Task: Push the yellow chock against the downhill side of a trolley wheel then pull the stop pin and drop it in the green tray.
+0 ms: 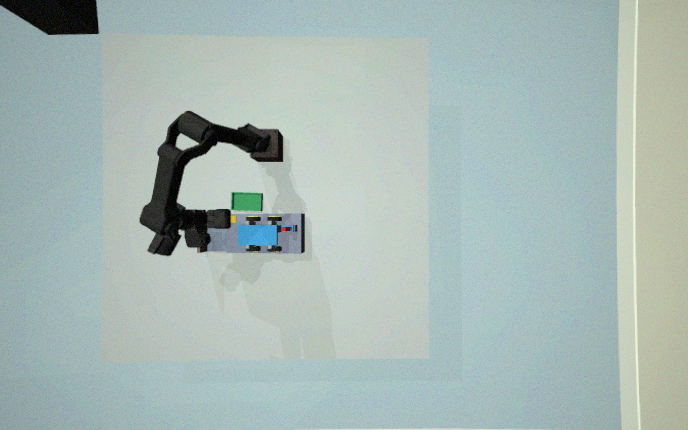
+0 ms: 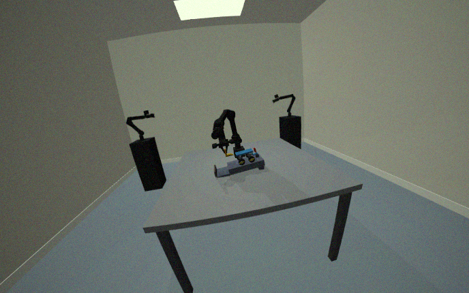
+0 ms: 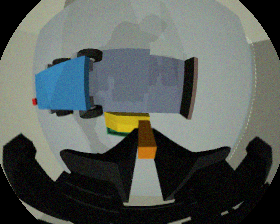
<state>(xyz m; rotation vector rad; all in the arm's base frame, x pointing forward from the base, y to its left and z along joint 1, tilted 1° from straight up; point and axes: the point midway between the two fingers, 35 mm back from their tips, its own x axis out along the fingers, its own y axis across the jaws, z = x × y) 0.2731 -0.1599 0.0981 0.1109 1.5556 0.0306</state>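
The red-headed stop pin is 50 mm ahead of my gripper tip, 250 mm to the left of it and 20 mm below it. Also, from my gripper tip: yellow chock 20 mm to the left, 10 mm below; brown stop block 50 mm ahead, 110 mm to the right, 120 mm below; blue trolley 60 mm ahead, 150 mm to the left, 40 mm below.
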